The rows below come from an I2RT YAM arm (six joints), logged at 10 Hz.
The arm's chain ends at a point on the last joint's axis. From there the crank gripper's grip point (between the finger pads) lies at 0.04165 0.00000 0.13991 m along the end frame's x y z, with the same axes.
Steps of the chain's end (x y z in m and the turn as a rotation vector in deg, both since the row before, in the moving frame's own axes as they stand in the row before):
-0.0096, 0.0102, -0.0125, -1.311, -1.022, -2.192
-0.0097, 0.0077, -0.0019, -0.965, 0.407, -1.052
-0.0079, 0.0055, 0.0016, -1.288, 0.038, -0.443
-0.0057, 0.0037, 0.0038, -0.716, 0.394, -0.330
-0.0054, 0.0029, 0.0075, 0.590, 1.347, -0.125
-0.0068, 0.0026, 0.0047, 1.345, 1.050, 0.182
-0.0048, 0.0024, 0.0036, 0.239, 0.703, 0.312
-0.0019, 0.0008, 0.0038, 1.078, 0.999, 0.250
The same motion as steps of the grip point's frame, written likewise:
-0.0121, 0.0119, -0.0118, -1.311, -1.022, -2.192
-0.0087, 0.0093, -0.0022, -0.965, 0.407, -1.052
-0.0078, 0.0083, 0.0015, -1.288, 0.038, -0.443
-0.0047, 0.0052, 0.0035, -0.716, 0.394, -0.330
-0.0021, 0.0014, 0.0065, 0.590, 1.347, -0.125
-0.0042, -0.0005, 0.0039, 1.345, 1.050, 0.182
-0.0031, 0.0020, 0.0031, 0.239, 0.703, 0.312
0.0005, -0.0016, 0.0030, 1.078, 0.999, 0.250

